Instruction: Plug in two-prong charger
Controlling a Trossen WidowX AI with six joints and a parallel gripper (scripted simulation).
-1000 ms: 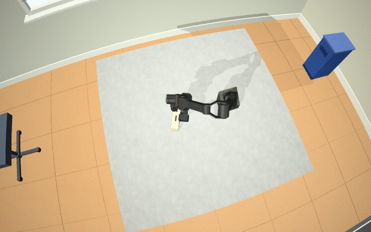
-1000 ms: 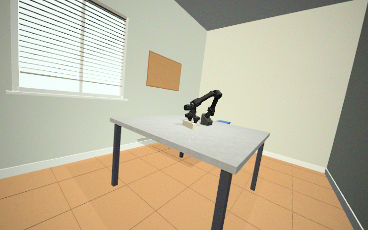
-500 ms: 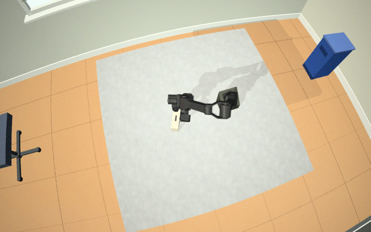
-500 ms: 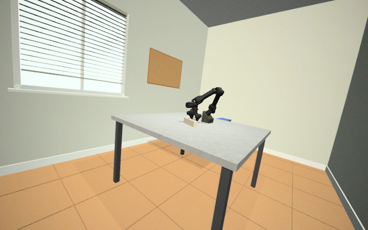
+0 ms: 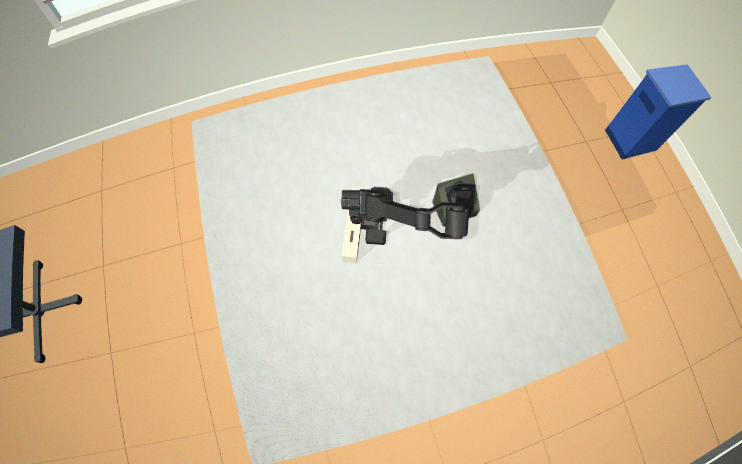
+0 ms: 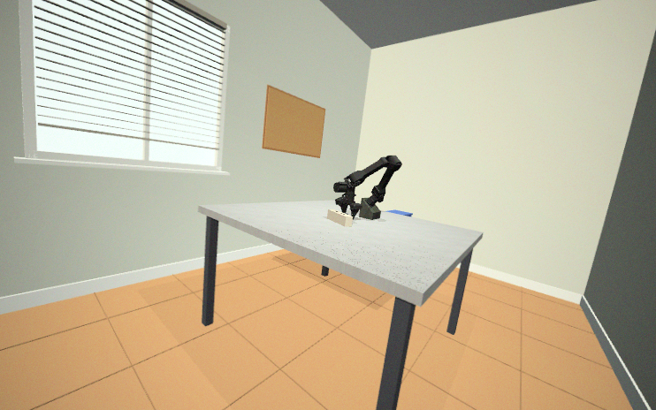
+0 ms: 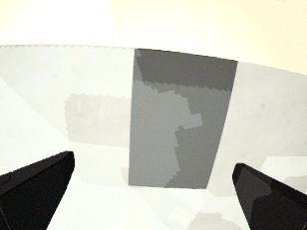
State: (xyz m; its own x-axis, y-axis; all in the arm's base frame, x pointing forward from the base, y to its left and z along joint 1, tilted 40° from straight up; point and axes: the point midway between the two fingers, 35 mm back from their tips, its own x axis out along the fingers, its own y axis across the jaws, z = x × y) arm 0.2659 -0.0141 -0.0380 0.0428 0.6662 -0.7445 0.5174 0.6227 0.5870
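My gripper tip is 40 mm short of the charger, 30 mm to the left of it and 10 mm below it.
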